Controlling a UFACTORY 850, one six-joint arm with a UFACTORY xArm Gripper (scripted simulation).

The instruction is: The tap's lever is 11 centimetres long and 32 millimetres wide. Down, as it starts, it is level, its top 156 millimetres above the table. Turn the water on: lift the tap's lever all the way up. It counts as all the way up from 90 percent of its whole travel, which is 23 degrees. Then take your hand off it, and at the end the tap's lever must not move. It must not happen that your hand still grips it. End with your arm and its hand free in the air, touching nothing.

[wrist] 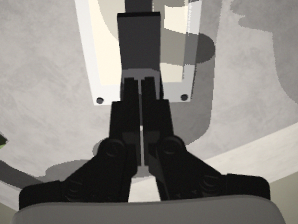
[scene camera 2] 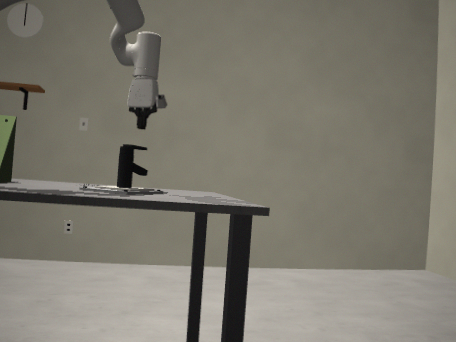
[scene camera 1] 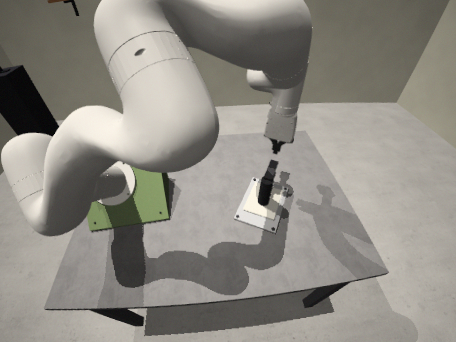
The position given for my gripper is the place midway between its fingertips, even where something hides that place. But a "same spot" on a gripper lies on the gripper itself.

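There is my gripper, and the wrist view [140, 96] shows it, as do scene camera 2 and scene camera 1. On my gripper [scene camera 1: 280, 127] there is a spot, and that spot on my gripper [scene camera 2: 141, 91] is the same spot.
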